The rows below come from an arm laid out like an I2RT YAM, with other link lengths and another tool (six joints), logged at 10 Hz.
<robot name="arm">
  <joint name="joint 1" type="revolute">
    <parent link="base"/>
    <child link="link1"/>
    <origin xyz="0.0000 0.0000 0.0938" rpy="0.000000 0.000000 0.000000"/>
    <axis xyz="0 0 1"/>
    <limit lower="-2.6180" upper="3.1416"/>
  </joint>
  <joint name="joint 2" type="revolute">
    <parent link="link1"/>
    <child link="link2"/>
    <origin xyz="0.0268 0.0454 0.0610" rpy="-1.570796 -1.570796 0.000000"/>
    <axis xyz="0 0 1"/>
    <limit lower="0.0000" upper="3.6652"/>
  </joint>
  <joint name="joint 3" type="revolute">
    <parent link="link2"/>
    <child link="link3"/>
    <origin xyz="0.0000 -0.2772 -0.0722" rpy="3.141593 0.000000 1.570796"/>
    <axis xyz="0 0 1"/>
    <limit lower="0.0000" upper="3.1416"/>
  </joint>
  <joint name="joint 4" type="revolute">
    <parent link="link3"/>
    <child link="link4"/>
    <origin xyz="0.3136 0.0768 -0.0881" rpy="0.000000 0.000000 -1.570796"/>
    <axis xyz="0 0 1"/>
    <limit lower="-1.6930" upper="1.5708"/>
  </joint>
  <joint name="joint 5" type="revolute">
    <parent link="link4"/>
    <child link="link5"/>
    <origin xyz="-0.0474 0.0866 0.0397" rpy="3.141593 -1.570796 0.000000"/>
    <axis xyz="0 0 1"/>
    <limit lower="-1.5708" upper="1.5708"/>
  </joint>
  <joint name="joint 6" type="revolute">
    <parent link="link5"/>
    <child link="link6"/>
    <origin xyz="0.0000 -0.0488 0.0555" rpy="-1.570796 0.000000 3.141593"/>
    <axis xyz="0 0 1"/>
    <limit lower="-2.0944" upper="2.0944"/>
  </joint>
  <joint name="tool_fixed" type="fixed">
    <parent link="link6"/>
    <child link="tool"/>
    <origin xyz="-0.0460 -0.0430 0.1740" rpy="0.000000 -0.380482 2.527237"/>
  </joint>
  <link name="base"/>
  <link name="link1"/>
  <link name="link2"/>
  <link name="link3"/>
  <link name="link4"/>
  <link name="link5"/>
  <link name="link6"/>
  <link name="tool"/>
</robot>
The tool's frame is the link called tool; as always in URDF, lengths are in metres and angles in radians.
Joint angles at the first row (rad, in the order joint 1, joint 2, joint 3, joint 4, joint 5, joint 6):
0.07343 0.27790 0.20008 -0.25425 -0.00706 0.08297
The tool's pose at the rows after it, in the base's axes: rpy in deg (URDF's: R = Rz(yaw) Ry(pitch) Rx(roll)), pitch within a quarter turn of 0, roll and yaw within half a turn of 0; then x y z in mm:
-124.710 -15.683 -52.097 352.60 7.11 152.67
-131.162 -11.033 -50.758 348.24 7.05 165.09
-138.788 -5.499 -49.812 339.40 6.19 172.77
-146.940 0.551 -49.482 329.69 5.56 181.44
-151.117 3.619 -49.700 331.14 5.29 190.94
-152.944 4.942 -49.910 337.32 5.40 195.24
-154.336 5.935 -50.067 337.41 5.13 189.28
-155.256 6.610 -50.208 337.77 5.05 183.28
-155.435 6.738 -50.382 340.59 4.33 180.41
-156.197 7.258 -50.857 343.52 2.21 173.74
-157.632 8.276 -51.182 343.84 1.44 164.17
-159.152 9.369 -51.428 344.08 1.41 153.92
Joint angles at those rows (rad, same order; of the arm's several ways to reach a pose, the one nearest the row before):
0.07346 0.42860 0.37367 -0.36604 -0.00704 0.08985
0.07340 0.59910 0.56056 -0.51862 -0.00709 0.09555
0.07269 0.76999 0.75131 -0.70173 -0.00666 0.09825
0.07229 0.95197 0.95425 -0.89970 -0.00743 0.09899
0.07117 1.07175 1.08778 -1.00385 -0.00742 0.09901
0.07037 1.14310 1.15949 -1.04351 -0.00707 0.09937
0.06961 1.17207 1.16940 -1.05420 -0.00706 0.09899
0.06925 1.19115 1.16941 -1.05497 -0.00706 0.09938
0.06656 1.20337 1.16980 -1.04697 -0.00706 0.09937
0.06008 1.22740 1.17019 -1.03934 -0.00667 0.09938
0.05779 1.25755 1.17020 -1.03972 -0.00667 0.09937
0.05740 1.29035 1.17058 -1.03972 -0.00707 0.09937

